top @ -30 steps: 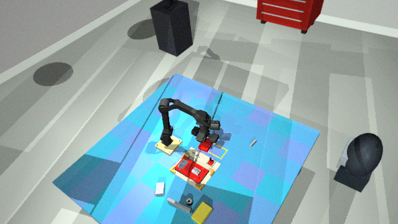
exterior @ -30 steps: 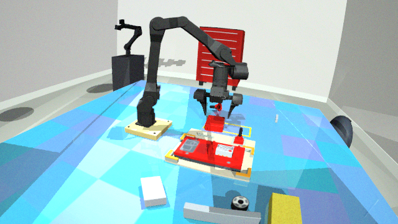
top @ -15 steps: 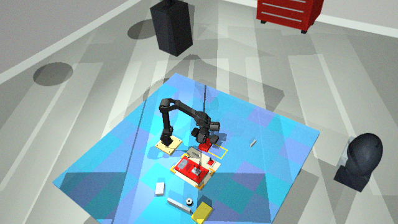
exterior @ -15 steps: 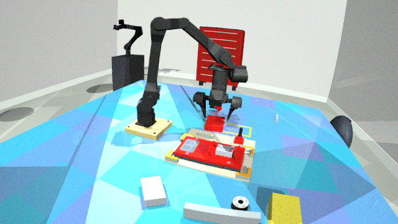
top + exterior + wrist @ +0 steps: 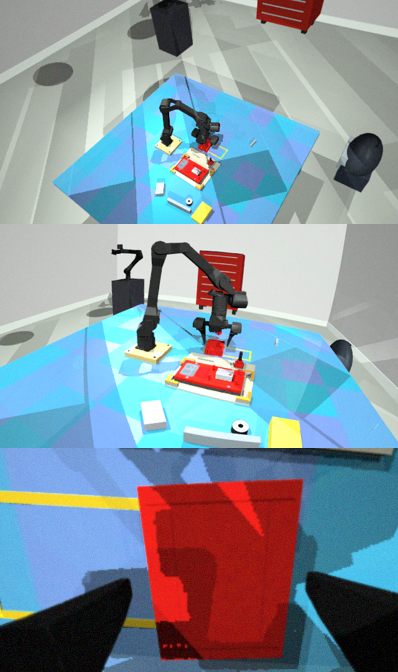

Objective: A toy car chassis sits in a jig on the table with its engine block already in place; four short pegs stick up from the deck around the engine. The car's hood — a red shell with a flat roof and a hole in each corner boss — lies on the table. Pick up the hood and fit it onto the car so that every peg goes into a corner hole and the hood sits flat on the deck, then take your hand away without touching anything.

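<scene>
The red hood lies 10 mm below my gripper tip. The rest, counted from my gripper tip: engine block (90 mm ahead, 210 mm to the right); then black wheel (170 mm ahead, 390 mm to the right, 10 mm below); then yellow block (280 mm ahead, 400 mm to the right, 10 mm below).
</scene>
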